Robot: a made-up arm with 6 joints.
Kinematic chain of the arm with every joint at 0, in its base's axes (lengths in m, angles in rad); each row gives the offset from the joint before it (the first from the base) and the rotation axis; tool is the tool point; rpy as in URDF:
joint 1: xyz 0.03 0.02 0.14 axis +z
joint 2: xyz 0 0.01 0.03 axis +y
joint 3: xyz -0.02 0 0.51 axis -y
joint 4: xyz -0.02 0 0.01 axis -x
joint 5: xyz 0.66 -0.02 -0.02 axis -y
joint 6: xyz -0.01 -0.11 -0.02 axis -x
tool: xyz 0.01 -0.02 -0.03 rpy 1.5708 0 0
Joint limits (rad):
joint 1: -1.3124..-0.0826
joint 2: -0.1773..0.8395
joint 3: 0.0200..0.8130
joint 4: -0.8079..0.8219
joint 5: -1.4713..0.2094
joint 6: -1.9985..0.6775
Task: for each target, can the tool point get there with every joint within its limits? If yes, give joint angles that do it. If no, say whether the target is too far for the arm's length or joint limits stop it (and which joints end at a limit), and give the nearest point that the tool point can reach.
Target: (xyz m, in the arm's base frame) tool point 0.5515 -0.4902 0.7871
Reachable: yes | joints -0.5739 0.2602 0.3396 0.6567 -0.8367 0.4058
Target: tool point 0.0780 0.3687 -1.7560
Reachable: no: too far | nearest point 0.7281 -0.0800 -0.0493 | short by 1.881 m
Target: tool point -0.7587 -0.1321 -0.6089
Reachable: no: joint limits stop it (at a limit: joint 1, joint 2, joint 3, joint 6) | nearest point 0.1206 -0.6846 -0.0238 | short by 1.192 m
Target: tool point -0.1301 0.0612 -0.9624
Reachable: no: joint limits stop it (at a limit: joint 1, joint 2, joint 3, joint 4) | nearest point 0.1570 -0.6712 -0.0482 | short by 1.206 m
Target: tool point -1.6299 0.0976 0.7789
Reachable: no: too far | nearest point -0.0692 -0.1949 1.2012 | short by 1.643 m
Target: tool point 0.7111 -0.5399 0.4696
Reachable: yes | joints -0.6023 0.5687 0.4383 -0.1792 -0.1903 -1.7836
